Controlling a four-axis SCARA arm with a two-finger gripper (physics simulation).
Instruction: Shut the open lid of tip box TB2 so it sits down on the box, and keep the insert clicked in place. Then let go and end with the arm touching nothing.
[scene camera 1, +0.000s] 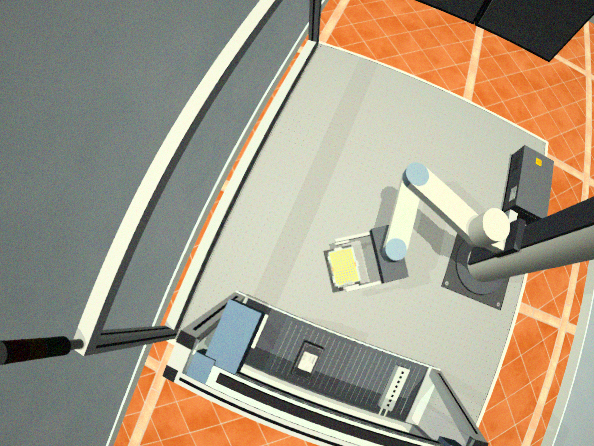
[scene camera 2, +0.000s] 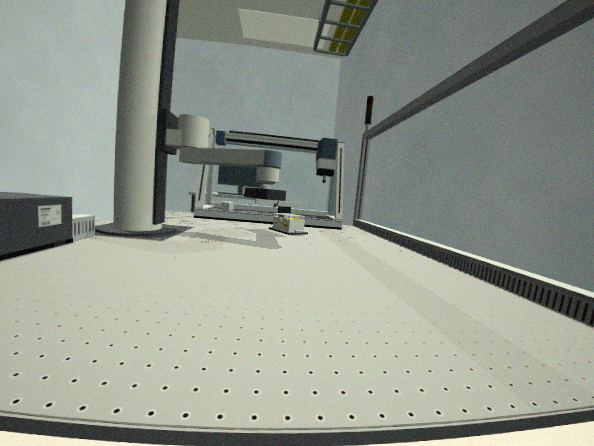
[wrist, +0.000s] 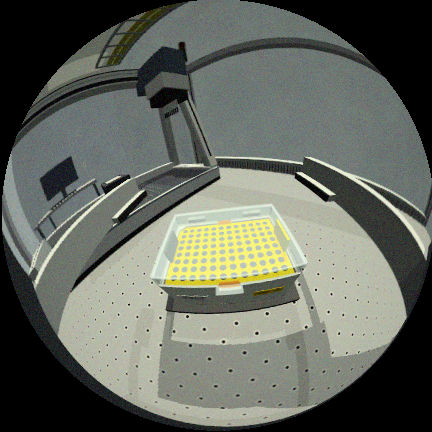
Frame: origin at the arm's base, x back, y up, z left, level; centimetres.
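Seen in the pictures: gripper, fingertip midpoint: (scene camera 1: 340, 265) (scene camera 2: 293, 203) (wrist: 217, 171); arm's base, origin of the base link: (scene camera 1: 480, 264) (scene camera 2: 138, 232).
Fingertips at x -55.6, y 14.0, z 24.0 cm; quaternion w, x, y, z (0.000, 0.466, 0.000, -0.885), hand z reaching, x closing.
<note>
Pixels of each thing's middle, then the offset from my fingertips to it. "spot": a spot on its surface instead.
- Tip box TB2, body centre: (wrist: 227, 257) (scene camera 1: 343, 267) (scene camera 2: 288, 223) dx +1.8, dy -8.9, dz -1.2 cm
- yellow insert, body centre: (wrist: 225, 242) (scene camera 1: 344, 266) dx +1.8, dy -6.3, dz -1.2 cm
- dark controller box, surface spot: (scene camera 2: 30, 220) spot: dx +59.1, dy -5.9, dz -60.2 cm
Tip box TB2 (wrist: 235, 301) (scene camera 2: 288, 224) stands on the perforated deck; its label is not readable. Its clear lid (wrist: 292, 245) is down over the box in the wrist view, with its front tab at the box's front edge. The yellow insert (wrist: 227, 250) (scene camera 1: 343, 266) shows through the lid and looks level inside the box; fine seating of its clips is too small to judge. My gripper (wrist: 217, 171) (scene camera 1: 344, 265) is open and empty. Its two fingers stand wide, one on each side of the box, and appear apart from it in the wrist view.
A gantry machine (scene camera 1: 310, 407) (scene camera 2: 320, 220) with a dark slatted bed stands beside the box. A dark controller box (scene camera 1: 531, 182) (scene camera 2: 30, 220) stands near the arm's column (scene camera 2: 140, 115). A guard rail (scene camera 1: 165, 145) runs along the deck's far side.
</note>
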